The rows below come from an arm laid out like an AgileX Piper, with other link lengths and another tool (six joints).
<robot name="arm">
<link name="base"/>
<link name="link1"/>
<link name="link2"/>
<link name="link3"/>
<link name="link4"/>
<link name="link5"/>
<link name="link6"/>
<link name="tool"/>
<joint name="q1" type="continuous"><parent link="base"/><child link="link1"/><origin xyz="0.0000 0.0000 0.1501" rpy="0.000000 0.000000 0.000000"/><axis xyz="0 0 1"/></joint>
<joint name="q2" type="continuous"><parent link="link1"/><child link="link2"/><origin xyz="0.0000 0.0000 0.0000" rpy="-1.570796 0.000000 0.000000"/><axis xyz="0 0 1"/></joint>
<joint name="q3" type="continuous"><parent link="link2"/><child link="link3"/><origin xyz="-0.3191 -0.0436 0.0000" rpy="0.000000 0.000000 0.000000"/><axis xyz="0 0 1"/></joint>
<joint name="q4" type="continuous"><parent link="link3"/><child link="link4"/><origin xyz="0.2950 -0.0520 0.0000" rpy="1.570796 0.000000 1.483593"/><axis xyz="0 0 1"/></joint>
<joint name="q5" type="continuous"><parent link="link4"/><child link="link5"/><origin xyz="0.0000 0.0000 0.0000" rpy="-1.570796 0.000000 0.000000"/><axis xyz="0 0 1"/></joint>
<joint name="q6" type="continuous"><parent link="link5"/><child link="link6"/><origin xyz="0.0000 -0.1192 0.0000" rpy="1.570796 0.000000 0.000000"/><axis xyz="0 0 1"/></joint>
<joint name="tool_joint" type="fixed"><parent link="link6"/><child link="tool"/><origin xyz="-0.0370 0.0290 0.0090" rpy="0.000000 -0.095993 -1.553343"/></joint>
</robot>
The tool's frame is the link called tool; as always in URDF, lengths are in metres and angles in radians. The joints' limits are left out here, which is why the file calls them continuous.
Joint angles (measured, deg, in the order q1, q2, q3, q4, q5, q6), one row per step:
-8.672 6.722 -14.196 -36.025 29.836 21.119
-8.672 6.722 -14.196 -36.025 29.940 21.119
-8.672 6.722 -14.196 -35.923 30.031 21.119
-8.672 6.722 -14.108 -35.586 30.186 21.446
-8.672 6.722 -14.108 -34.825 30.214 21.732
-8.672 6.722 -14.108 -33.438 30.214 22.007
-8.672 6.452 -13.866 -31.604 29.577 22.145
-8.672 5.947 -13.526 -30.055 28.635 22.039
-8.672 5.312 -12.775 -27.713 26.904 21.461
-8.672 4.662 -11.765 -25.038 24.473 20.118
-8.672 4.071 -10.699 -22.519 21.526 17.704
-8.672 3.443 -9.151 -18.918 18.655 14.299
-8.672 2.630 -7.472 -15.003 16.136 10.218
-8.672 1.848 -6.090 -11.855 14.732 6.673
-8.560 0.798 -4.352 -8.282 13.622 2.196
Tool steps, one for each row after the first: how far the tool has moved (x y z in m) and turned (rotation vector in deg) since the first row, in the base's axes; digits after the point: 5 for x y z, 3 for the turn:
-0.00002 -0.00014 -0.00020 0.026 0.081 -0.060
-0.00003 -0.00021 -0.00038 0.147 0.137 -0.090
0.00007 -0.00044 -0.00115 0.811 0.156 -0.174
0.00010 -0.00026 -0.00107 1.804 -0.054 -0.086
0.00019 0.00028 -0.00098 3.385 -0.369 0.155
0.00003 0.00193 -0.00096 5.121 -1.225 0.872
-0.00066 0.00396 -0.00064 6.272 -2.330 1.740
-0.00098 0.00732 -0.00162 7.624 -3.760 3.237
-0.00103 0.01165 -0.00317 8.481 -5.363 5.197
-0.00106 0.01664 -0.00446 8.091 -6.987 7.413
-0.00064 0.02168 -0.00937 7.922 -8.153 9.662
-0.00070 0.02622 -0.01557 7.472 -9.104 11.645
-0.00093 0.02921 -0.02187 6.976 -9.439 12.896
-0.00118 0.03249 -0.03115 6.103 -9.321 14.225

